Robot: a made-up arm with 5 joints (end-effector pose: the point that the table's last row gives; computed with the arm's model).
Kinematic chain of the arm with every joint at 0, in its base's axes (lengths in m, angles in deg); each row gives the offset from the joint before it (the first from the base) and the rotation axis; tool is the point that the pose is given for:
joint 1: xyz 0 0 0.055 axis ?
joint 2: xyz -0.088 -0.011 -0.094 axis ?
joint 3: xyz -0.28 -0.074 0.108 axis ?
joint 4: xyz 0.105 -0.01 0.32 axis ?
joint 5: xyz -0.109 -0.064 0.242 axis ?
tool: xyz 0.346 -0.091 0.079
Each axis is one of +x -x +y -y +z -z.
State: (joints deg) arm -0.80 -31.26 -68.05 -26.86 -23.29
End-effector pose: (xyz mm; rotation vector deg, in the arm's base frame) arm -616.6 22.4 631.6 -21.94 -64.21 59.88
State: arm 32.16 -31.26 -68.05 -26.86 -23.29
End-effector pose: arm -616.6 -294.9 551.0 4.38 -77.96 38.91
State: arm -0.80 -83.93 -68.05 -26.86 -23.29
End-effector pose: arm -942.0 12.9 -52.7 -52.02 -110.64 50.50
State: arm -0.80 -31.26 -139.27 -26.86 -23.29
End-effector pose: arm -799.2 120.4 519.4 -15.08 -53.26 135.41
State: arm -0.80 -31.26 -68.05 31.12 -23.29
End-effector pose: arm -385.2 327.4 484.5 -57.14 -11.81 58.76
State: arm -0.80 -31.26 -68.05 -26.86 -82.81
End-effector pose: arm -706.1 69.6 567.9 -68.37 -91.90 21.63
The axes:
joint 1: +x
joint 2: +y
joint 3: -z
joint 4: +y
joint 5: +x

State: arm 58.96 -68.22 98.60 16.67 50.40
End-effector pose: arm -816.6 89.3 -521.0 -132.96 41.35 99.35
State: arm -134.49 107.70 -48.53 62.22 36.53
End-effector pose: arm 184.3 -325.7 214.4 7.13 72.99 -142.36
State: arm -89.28 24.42 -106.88 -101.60 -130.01
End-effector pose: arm -78.5 565.4 349.9 -93.39 -65.34 29.22
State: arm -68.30 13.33 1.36 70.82 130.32
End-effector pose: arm -16.4 68.1 262.2 50.75 -15.55 -86.43
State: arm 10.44 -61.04 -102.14 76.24 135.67
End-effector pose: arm -420.2 239.6 -130.5 46.02 34.67 6.76
